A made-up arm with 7 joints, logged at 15 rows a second.
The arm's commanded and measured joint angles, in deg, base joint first. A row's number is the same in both.
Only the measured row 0 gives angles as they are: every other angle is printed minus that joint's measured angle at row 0.
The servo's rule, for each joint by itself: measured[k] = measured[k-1] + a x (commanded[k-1-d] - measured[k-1]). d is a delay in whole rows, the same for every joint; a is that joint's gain. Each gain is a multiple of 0.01, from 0.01 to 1. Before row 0 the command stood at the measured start. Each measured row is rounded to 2 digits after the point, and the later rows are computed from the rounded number. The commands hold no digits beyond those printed.
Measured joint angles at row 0:
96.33, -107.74, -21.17, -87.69, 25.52, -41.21, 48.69
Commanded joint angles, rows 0 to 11:
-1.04, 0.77, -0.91, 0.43, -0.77, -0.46, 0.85
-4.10, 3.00, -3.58, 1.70, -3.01, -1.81, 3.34
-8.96, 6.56, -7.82, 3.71, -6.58, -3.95, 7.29
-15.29, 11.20, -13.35, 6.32, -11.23, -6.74, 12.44
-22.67, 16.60, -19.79, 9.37, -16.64, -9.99, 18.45
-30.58, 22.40, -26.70, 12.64, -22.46, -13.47, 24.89
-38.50, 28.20, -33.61, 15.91, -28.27, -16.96, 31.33
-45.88, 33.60, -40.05, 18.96, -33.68, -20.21, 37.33
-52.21, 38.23, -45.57, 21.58, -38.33, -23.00, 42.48
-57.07, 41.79, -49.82, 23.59, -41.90, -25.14, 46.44
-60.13, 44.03, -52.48, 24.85, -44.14, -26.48, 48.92
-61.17, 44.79, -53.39, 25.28, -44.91, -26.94, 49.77
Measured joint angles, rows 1 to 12:
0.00, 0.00, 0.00, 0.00, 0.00, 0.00, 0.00
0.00, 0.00, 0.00, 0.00, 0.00, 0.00, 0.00
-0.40, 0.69, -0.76, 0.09, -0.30, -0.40, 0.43
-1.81, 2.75, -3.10, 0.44, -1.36, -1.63, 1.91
-4.53, 6.14, -7.02, 1.16, -3.40, -3.65, 4.65
-8.62, 10.64, -12.27, 2.30, -6.45, -6.34, 8.62
-13.96, 15.94, -18.51, 3.86, -10.42, -9.52, 13.63
-20.28, 21.69, -25.31, 5.79, -15.12, -12.96, 19.37
-27.20, 27.48, -32.20, 8.02, -20.25, -16.44, 25.47
-34.30, 32.93, -38.72, 10.43, -25.49, -19.72, 31.52
-41.11, 37.65, -44.41, 12.88, -30.50, -22.57, 37.11
-47.17, 41.33, -48.90, 15.24, -34.95, -24.81, 41.87
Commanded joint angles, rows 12 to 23:
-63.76, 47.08, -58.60, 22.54, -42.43, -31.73, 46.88
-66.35, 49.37, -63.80, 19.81, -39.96, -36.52, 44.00
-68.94, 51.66, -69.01, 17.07, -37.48, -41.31, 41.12
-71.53, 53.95, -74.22, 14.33, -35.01, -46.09, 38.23
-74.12, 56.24, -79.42, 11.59, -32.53, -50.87, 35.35
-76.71, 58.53, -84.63, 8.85, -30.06, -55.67, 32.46
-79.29, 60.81, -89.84, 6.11, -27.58, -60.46, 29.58
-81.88, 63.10, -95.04, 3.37, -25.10, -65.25, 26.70
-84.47, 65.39, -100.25, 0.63, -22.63, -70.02, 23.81
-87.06, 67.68, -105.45, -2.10, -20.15, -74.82, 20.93
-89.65, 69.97, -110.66, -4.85, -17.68, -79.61, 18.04
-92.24, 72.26, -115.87, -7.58, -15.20, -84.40, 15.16
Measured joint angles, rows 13 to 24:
-52.09, 43.73, -51.87, 17.35, -38.53, -26.26, 45.47
-55.54, 44.67, -53.13, 19.09, -41.02, -26.85, 47.66
-58.66, 46.81, -57.67, 19.85, -41.57, -31.10, 47.26
-61.58, 49.09, -62.76, 19.84, -40.94, -35.82, 45.60
-64.38, 51.38, -67.95, 19.23, -39.59, -40.60, 43.32
-67.10, 53.67, -73.15, 18.15, -37.80, -45.38, 40.72
-69.77, 55.96, -78.35, 16.71, -35.74, -50.16, 37.98
-72.41, 58.25, -83.56, 14.98, -33.52, -54.95, 35.16
-75.02, 60.53, -88.77, 13.03, -31.20, -59.74, 32.31
-77.63, 62.82, -93.97, 10.90, -28.82, -64.53, 29.45
-80.23, 65.11, -99.18, 8.64, -26.41, -69.31, 26.57
-82.83, 67.40, -104.38, 6.28, -23.97, -74.10, 23.69

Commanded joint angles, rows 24 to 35:
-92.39, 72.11, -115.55, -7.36, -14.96, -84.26, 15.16
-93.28, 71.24, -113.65, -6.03, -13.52, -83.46, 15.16
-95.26, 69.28, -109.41, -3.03, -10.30, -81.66, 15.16
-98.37, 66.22, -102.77, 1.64, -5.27, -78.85, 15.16
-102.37, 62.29, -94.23, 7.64, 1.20, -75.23, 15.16
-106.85, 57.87, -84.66, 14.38, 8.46, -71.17, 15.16
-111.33, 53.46, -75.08, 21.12, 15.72, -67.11, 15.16
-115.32, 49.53, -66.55, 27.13, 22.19, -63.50, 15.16
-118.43, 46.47, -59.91, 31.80, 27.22, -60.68, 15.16
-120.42, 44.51, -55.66, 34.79, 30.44, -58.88, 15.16
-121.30, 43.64, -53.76, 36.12, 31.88, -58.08, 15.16
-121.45, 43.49, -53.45, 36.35, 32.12, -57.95, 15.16
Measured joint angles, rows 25 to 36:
-85.42, 69.69, -109.59, 3.83, -21.52, -78.89, 20.81
-88.01, 71.98, -114.80, 1.32, -19.06, -83.68, 17.93
-89.67, 72.10, -115.42, -0.59, -17.46, -84.18, 16.52
-91.04, 71.33, -113.95, -1.79, -15.92, -83.55, 15.83
-92.64, 69.51, -110.18, -2.06, -13.73, -81.91, 15.49
-94.82, 66.58, -104.03, -1.25, -10.43, -79.25, 15.32
-97.69, 62.76, -95.90, 0.71, -5.89, -75.75, 15.24
-101.17, 58.41, -86.57, 3.72, -0.29, -71.77, 15.20
-105.03, 54.00, -77.03, 7.55, 5.95, -67.72, 15.18
-108.94, 50.02, -68.33, 11.86, 12.28, -64.05, 15.17
-112.55, 46.86, -61.34, 16.25, 18.11, -61.12, 15.16
-115.54, 44.77, -56.63, 20.33, 22.92, -59.17, 15.16

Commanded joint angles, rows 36 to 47:
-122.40, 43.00, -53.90, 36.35, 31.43, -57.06, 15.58
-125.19, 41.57, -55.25, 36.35, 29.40, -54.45, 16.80
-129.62, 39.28, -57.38, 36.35, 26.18, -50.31, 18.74
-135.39, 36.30, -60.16, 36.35, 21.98, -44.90, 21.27
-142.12, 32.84, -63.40, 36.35, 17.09, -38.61, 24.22
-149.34, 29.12, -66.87, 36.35, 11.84, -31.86, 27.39
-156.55, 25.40, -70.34, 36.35, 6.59, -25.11, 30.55
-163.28, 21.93, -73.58, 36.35, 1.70, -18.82, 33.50
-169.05, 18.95, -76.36, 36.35, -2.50, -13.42, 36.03
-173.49, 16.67, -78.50, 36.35, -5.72, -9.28, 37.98
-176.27, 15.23, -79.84, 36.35, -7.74, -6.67, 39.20
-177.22, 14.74, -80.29, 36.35, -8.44, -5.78, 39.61
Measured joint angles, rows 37 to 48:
-117.73, 43.76, -54.25, 23.80, 26.41, -58.22, 15.16
-119.14, 43.52, -53.59, 26.56, 28.64, -57.99, 15.16
-120.38, 43.06, -53.85, 28.71, 29.73, -57.18, 15.37
-122.21, 41.73, -55.01, 30.39, 29.60, -54.80, 16.10
-125.03, 39.55, -56.98, 31.70, 28.27, -50.89, 17.45
-128.97, 36.66, -59.62, 32.72, 25.82, -45.68, 19.40
-133.97, 33.26, -62.76, 33.52, 22.42, -39.53, 21.86
-139.81, 29.58, -66.17, 34.14, 18.29, -32.86, 24.68
-146.17, 25.86, -69.63, 34.63, 13.73, -26.12, 27.67
-152.67, 22.36, -72.91, 35.01, 9.04, -19.77, 30.64
-158.89, 19.33, -75.77, 35.30, 4.54, -14.25, 33.39
-164.44, 16.96, -78.04, 35.53, 0.54, -9.93, 35.73

